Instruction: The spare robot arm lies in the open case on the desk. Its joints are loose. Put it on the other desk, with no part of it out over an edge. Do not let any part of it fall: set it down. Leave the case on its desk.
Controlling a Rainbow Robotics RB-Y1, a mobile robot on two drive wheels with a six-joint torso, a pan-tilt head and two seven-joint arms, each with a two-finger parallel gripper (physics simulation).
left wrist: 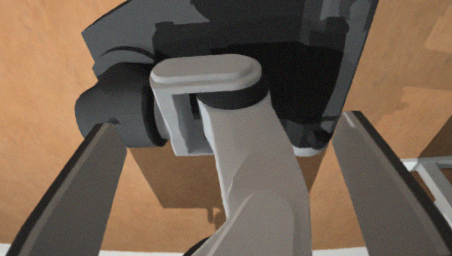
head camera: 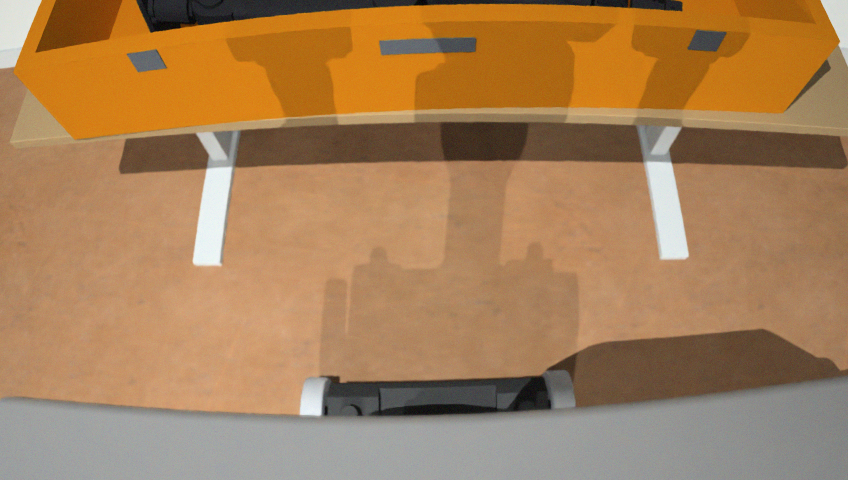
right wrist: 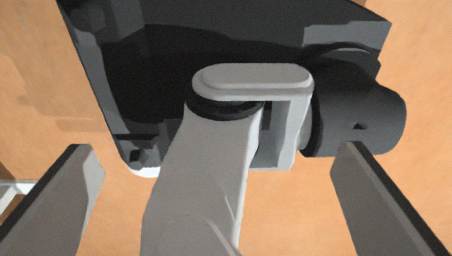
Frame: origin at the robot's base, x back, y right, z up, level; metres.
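Seen in the pictures: left gripper, fingertip midpoint: [left wrist: 226,132]; right gripper, fingertip midpoint: [right wrist: 216,158].
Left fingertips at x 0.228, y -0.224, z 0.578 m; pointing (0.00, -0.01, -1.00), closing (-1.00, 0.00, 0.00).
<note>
A point is followed by its place in that frame.
The spare arm [head camera: 238,7] lies dark and stretched out lengthwise in the open orange case [head camera: 190,95] {y -0.340, x -0.375, z 0.799 m} at the top of the head view. Its upper side is cut off by the frame and its lower side is partly hidden by the case's near wall. The case stands on a wooden desk [head camera: 41,126] {y -0.674, x -0.407, z 0.721 m}, close along its near edge. My left gripper [left wrist: 226,132] {y -0.224, x 0.228, z 0.578 m} is open, with no object between its fingers. My right gripper [right wrist: 216,158] {y 0.214, x 0.226, z 0.577 m} is open and empty too. Neither gripper shows in the head view. The other desk cannot be made out in the head view.
Two white desk legs [head camera: 209,208] [head camera: 671,208] reach toward me on the brown floor [head camera: 333,202] {y -0.261, x -0.584, z 0.001 m}. My dark wheeled base [head camera: 437,395] {y 0.000, x -0.044, z 0.191 m} is at the bottom, before the desk. White frame bars show at the right of the left wrist view and the left of the right wrist view.
</note>
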